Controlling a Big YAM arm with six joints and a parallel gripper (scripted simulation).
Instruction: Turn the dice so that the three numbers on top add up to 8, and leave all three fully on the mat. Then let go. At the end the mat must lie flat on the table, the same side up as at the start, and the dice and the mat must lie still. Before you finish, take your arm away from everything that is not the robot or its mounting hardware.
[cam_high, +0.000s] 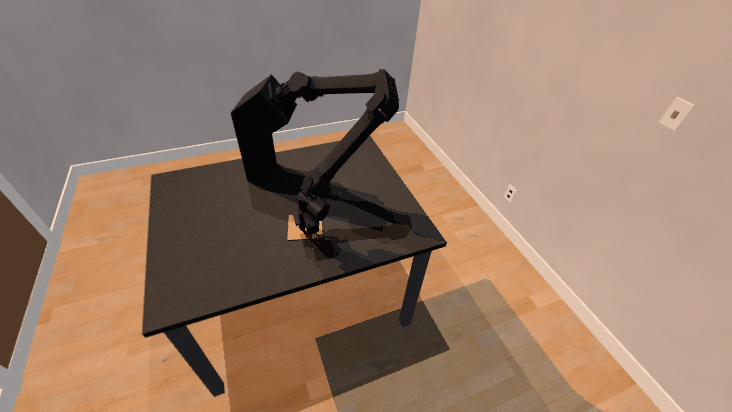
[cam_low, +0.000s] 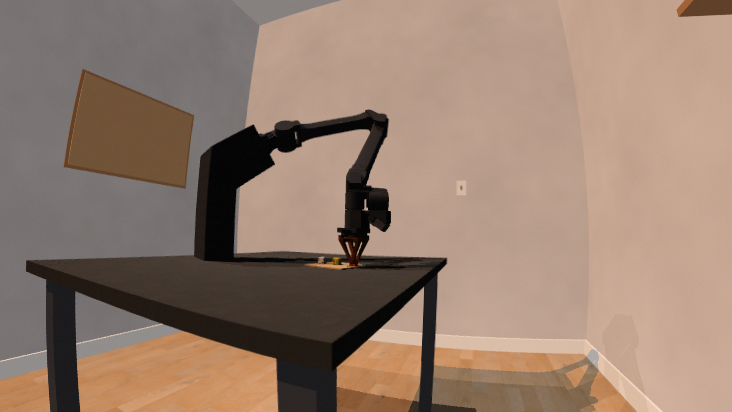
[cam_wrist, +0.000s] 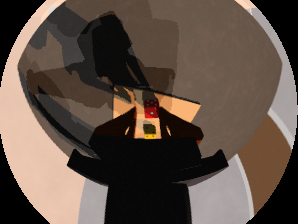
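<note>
My gripper is now 1 cm to the left of the red die and 1 cm above it. From my hand the other things lie so: yellow die: 5 cm behind, 1 cm to the right, 1 cm below; then tan mat: 5 cm behind, 1 cm to the right, 2 cm below; then white die: 10 cm behind, 1 cm to the right, 1 cm below.
</note>
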